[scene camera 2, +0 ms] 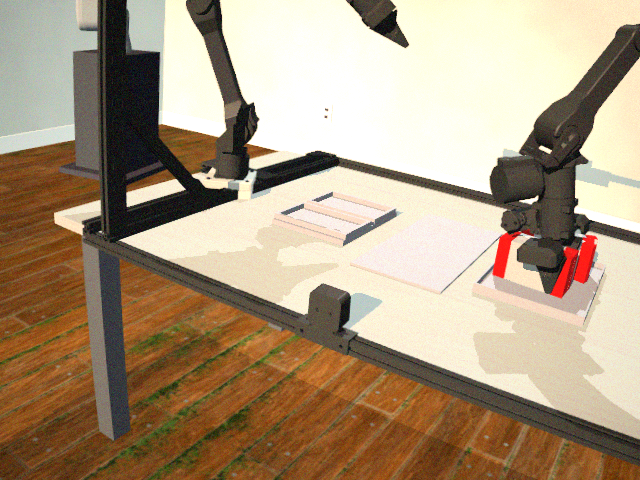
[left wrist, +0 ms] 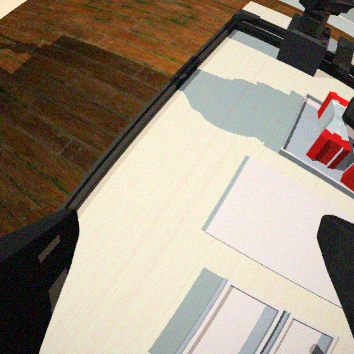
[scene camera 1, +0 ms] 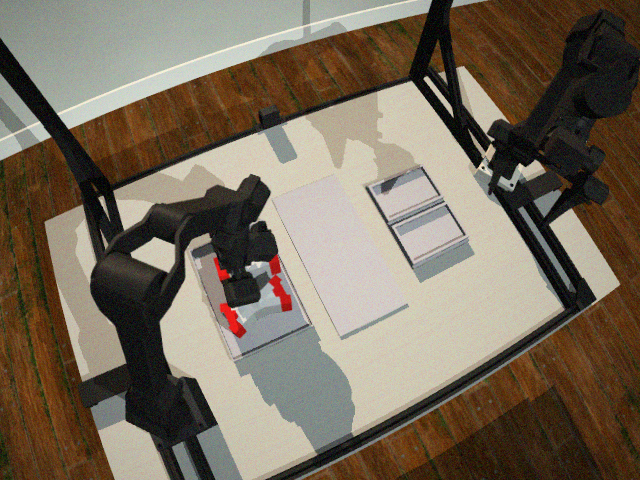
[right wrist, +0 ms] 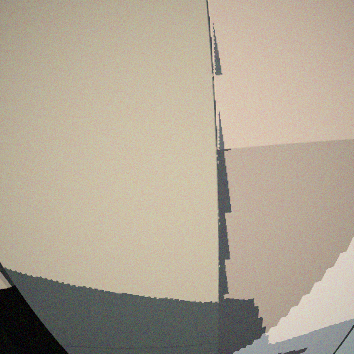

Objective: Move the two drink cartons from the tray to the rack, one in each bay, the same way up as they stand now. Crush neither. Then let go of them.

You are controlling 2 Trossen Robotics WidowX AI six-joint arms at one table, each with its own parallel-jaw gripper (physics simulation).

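Places are measured from the left arm's base along level axes (x ahead, y up, z right), in millimetres.
Pixels of known places: left gripper, fingertip midpoint: (scene camera 2: 404,45) (left wrist: 203,225) (scene camera 1: 515,211); right gripper, fingertip midpoint: (scene camera 2: 553,286) (scene camera 1: 232,276); left arm's base, origin of the base link: (scene camera 2: 230,175); right arm's base, origin of the base link: (left wrist: 310,28) (scene camera 1: 170,413).
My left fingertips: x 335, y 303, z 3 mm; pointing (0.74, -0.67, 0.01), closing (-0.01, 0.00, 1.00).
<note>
For each thing: its top centre in the pictures, then the offset to it from my left fingertips. "spot": a spot on its surface instead. Level surfaces: height alone.
- tray, middle of its top: (scene camera 2: 545,272) (scene camera 1: 248,286) (left wrist: 348,149) dx +246, dy -323, dz +334 mm
- carton's pale side, surface spot: (right wrist: 110,150) spot: dx +189, dy -265, dz +354 mm
- rack, middle of its top: (scene camera 2: 338,210) (scene camera 1: 418,210) dx -105, dy -319, dz +121 mm
- flat pale board, its level: dy -335 mm
- small black post, surface spot: (scene camera 2: 329,307) (scene camera 1: 264,111) spot: dx -122, dy -300, dz +559 mm
Two drink cartons, one (scene camera 1: 281,297) (scene camera 2: 586,258) (left wrist: 332,145) and another (scene camera 1: 275,263) (scene camera 2: 504,255) (left wrist: 350,177), sit side by side in the tray (scene camera 1: 273,341) (scene camera 2: 527,308) (left wrist: 300,161). They have red ends and pale middles. My right gripper (scene camera 1: 241,294) (scene camera 2: 549,283) is down over the cartons, part open, with nothing held. In the right wrist view a carton's pale side (right wrist: 110,150) fills most of the picture; which carton I cannot tell. My left gripper (scene camera 1: 518,206) (left wrist: 203,225) is open and empty, high beside the rack (scene camera 1: 416,211) (scene camera 2: 338,212) (left wrist: 272,332), whose two bays are empty.
A flat pale board (scene camera 1: 336,258) (scene camera 2: 429,253) (left wrist: 280,225) lies between the tray and the rack. A small black post (scene camera 1: 268,116) (scene camera 2: 329,307) stands at one table edge. Black frame rails and uprights border the table. My right arm hides part of the tray in scene camera 1.
</note>
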